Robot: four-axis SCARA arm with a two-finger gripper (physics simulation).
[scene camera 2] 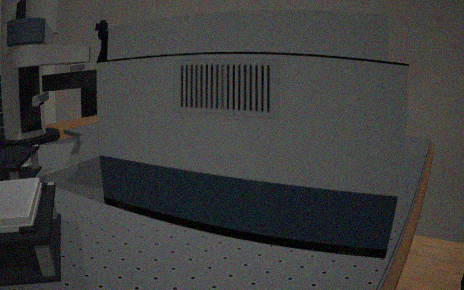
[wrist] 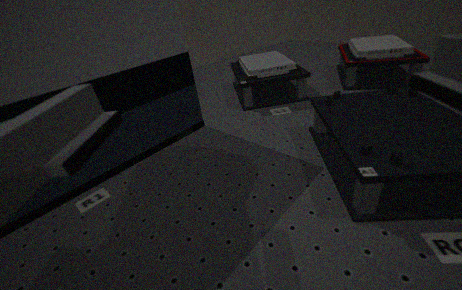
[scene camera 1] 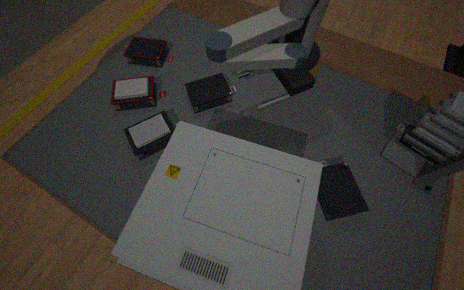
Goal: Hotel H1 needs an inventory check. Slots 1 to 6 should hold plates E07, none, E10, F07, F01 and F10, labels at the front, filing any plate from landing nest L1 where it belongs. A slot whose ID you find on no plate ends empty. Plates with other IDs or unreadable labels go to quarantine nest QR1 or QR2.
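Frame: origin at the arm's base, x right, y ahead, z up, level; centimetres.
Seen in the pictures: gripper, fingertip midpoint: (scene camera 2: 69,97) (wrist: 257,82) (scene camera 1: 247,90); arm's base, link origin: (scene camera 2: 26,141).
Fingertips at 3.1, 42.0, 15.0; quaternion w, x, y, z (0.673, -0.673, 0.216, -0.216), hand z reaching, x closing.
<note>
Pixels of each thing's top centre, then the offset from my fingertips to it, as dx, dy, dz. "*": a spot on its surface instead.
- Hotel H1's pale base, surface spot: (scene camera 1: 402,156) * -58.9, -11.6, -12.9
- second red-rimmed nest, top centre: (scene camera 1: 145,46) +54.2, -5.5, -8.2
- large white instrument, top centre: (scene camera 2: 278,28) (scene camera 1: 225,204) -14.7, +38.5, +10.9
- label R1, surface spot: (wrist: 92,200) * -10.6, +17.6, -13.7
- dark nest, top centre: (scene camera 1: 340,188) -41.6, +13.3, -8.1
Hotel H1's pale base (scene camera 1: 402,156) stands at the right in scene camera 1, with several stacked plates (scene camera 1: 436,136) whose IDs do not show. A white plate (scene camera 1: 149,131) (scene camera 2: 17,200) (wrist: 267,64) lies on a black nest (scene camera 1: 167,145) (scene camera 2: 31,252) (wrist: 272,92), whose small label is too blurred to read. Another white plate (scene camera 1: 131,89) (wrist: 381,46) lies on a red-rimmed nest (scene camera 1: 134,103) (wrist: 350,59); its ID is unreadable. A second red-rimmed nest (scene camera 1: 146,49) has a dark top without a white plate. My gripper (scene camera 1: 250,91) (wrist: 257,82) is open and empty, beside the black nest without a plate.
That black nest (scene camera 1: 209,91) (wrist: 400,130) has a partly cut-off label in front. A large white instrument (scene camera 1: 245,200) (scene camera 2: 250,125) fills the foreground; the label R1 (wrist: 92,200) shows in the wrist view. Another dark nest (scene camera 1: 345,192) stands to the instrument's right.
</note>
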